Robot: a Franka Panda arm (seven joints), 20 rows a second.
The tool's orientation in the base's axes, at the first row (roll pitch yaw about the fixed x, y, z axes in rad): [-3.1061, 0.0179, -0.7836]
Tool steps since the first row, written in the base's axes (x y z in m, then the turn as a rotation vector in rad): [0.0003, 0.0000, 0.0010, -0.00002, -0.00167, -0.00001]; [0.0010, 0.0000, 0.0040, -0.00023, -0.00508, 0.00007]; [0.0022, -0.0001, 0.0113, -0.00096, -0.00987, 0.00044]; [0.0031, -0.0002, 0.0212, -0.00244, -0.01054, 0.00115]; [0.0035, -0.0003, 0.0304, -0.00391, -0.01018, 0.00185]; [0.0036, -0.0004, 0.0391, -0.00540, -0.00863, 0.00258]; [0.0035, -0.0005, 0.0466, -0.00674, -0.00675, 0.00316]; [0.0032, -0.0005, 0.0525, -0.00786, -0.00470, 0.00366]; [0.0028, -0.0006, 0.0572, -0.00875, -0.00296, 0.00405]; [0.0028, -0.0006, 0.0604, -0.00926, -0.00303, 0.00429]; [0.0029, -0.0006, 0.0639, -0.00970, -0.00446, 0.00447]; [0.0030, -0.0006, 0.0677, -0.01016, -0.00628, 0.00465]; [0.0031, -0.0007, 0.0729, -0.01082, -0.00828, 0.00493]
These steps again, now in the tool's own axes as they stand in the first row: [0.0002, -0.0002, -0.0010, 0.00116, 0.00120, -0.00005]; [0.0006, -0.0008, -0.0040, 0.00342, 0.00375, -0.00026]; [0.0014, -0.0019, -0.0113, 0.00628, 0.00764, -0.00082]; [0.0020, -0.0028, -0.0212, 0.00569, 0.00914, -0.00158]; [0.0021, -0.0033, -0.0303, 0.00438, 0.00990, -0.00228]; [0.0021, -0.0036, -0.0390, 0.00222, 0.00983, -0.00297]; [0.0020, -0.0038, -0.0465, -0.00007, 0.00942, -0.00350]; [0.0017, -0.0038, -0.0524, -0.00232, 0.00874, -0.00393]; [0.0014, -0.0036, -0.0571, -0.00418, 0.00813, -0.00427]; [0.0013, -0.0037, -0.0603, -0.00450, 0.00853, -0.00452]; [0.0013, -0.0039, -0.0638, -0.00380, 0.00984, -0.00475]; [0.0013, -0.0041, -0.0676, -0.00285, 0.01145, -0.00501]; [0.0014, -0.0043, -0.0728, -0.00191, 0.01332, -0.00537]
